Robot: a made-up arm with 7 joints.
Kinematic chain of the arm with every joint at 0, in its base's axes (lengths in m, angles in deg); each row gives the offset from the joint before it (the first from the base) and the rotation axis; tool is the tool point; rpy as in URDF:
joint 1: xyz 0.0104 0.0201 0.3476 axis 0 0.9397 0.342
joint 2: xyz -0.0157 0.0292 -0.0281 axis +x
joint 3: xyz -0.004 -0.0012 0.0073 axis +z
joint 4: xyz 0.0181 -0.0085 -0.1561 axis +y
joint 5: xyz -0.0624 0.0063 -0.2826 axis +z
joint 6: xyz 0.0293 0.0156 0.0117 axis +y
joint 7: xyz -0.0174 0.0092 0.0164 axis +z
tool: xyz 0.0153 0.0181 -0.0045 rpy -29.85 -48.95 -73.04
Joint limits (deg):
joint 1: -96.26..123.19
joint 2: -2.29..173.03
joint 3: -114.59..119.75
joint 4: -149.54..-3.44
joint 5: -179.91..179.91
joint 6: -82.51..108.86
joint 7: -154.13..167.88
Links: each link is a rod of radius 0.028 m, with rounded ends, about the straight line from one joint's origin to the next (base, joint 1, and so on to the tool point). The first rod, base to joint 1, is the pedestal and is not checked.
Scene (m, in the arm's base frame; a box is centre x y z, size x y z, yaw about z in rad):
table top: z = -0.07
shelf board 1: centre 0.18 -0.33 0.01 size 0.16 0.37 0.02 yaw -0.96
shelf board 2: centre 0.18 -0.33 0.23 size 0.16 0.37 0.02 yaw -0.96
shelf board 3: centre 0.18 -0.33 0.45 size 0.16 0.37 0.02 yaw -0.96
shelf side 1: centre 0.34 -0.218 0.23 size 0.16 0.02 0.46 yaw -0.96
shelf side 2: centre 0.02 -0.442 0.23 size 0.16 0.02 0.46 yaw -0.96
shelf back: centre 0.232 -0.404 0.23 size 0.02 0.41 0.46 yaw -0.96
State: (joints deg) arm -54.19 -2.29 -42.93 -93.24 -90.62 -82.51 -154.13
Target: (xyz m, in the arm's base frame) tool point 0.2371 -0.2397 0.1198
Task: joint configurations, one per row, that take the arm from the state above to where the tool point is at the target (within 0.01 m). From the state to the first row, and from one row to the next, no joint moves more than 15 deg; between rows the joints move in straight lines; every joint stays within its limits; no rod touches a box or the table.
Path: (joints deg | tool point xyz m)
1: -45.79 4.01 -42.79 -105.46 -89.73 -80.31 -151.36 | 0.2208 -0.2270 0.3371
2: -37.40 10.31 -42.66 -117.69 -88.84 -78.10 -148.59 | 0.2038 -0.1970 0.3360
3: -29.00 16.61 -42.52 -129.91 -87.94 -75.90 -145.83 | 0.1804 -0.1695 0.3355
4: -20.61 22.90 -42.38 -142.13 -87.05 -73.70 -143.06 | 0.1515 -0.1450 0.3373
5: -17.76 25.74 -48.18 -132.00 -87.76 -73.82 -143.30 | 0.1717 -0.1580 0.2702
6: -14.92 28.58 -53.97 -121.86 -88.46 -73.95 -143.54 | 0.1778 -0.1575 0.1957
7: -12.07 31.41 -59.77 -111.72 -89.17 -74.07 -143.79 | 0.1688 -0.1422 0.1198
8: -21.29 20.62 -60.28 -97.32 -90.25 -76.89 -147.23 | 0.2007 -0.1715 0.1145
9: -30.52 9.83 -60.78 -82.91 -91.33 -79.70 -150.68 | 0.2240 -0.2048 0.1152
10: -39.75 -0.97 -61.29 -68.50 -92.41 -82.51 -154.13 | 0.2371 -0.2397 0.1198

